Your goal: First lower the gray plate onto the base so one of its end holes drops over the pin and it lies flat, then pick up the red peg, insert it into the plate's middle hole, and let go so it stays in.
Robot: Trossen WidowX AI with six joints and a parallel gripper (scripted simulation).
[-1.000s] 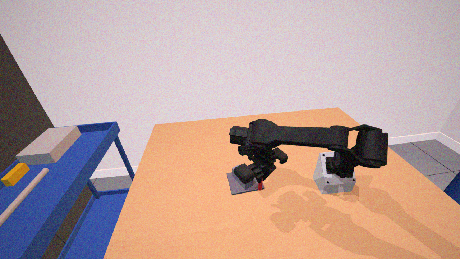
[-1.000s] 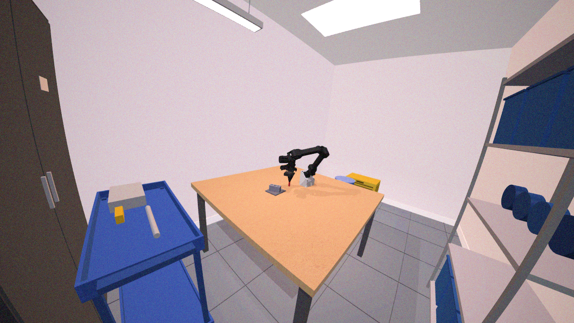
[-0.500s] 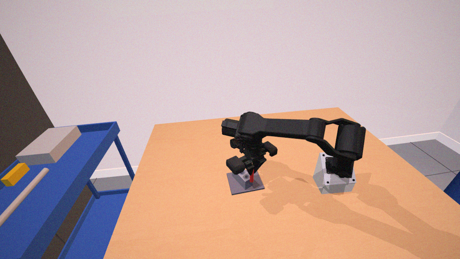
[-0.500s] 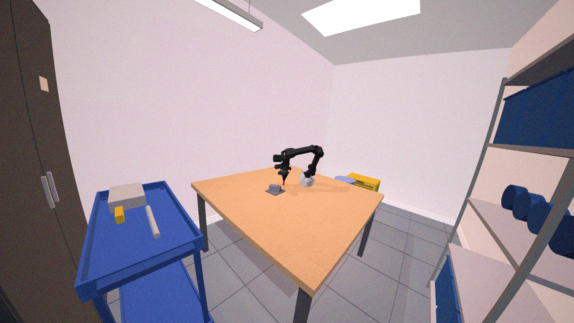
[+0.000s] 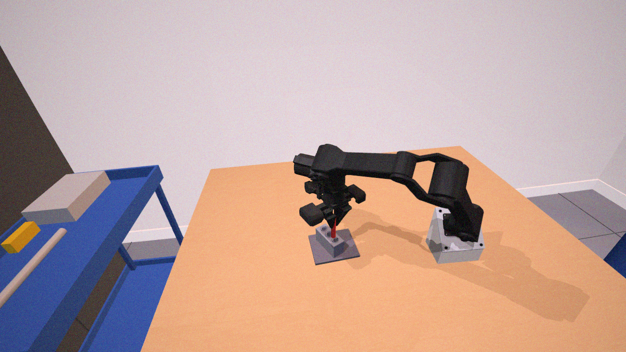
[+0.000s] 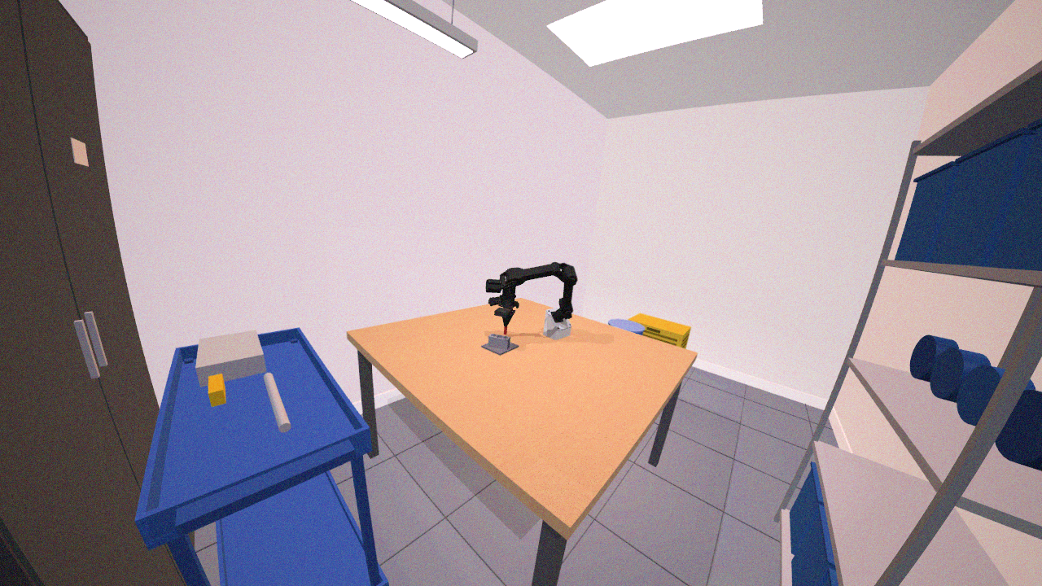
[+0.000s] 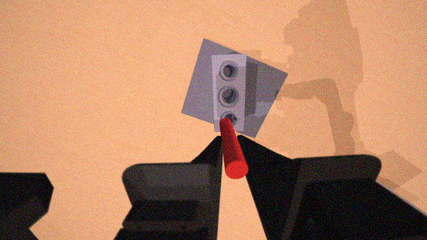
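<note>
The gray plate lies 7 cm below my gripper tip, 3 cm to the right of it and 1 cm ahead of it. Also, from my gripper tip: dark flat base (11 cm below, 2 cm to the right); then red peg (right at my gripper tip).
</note>
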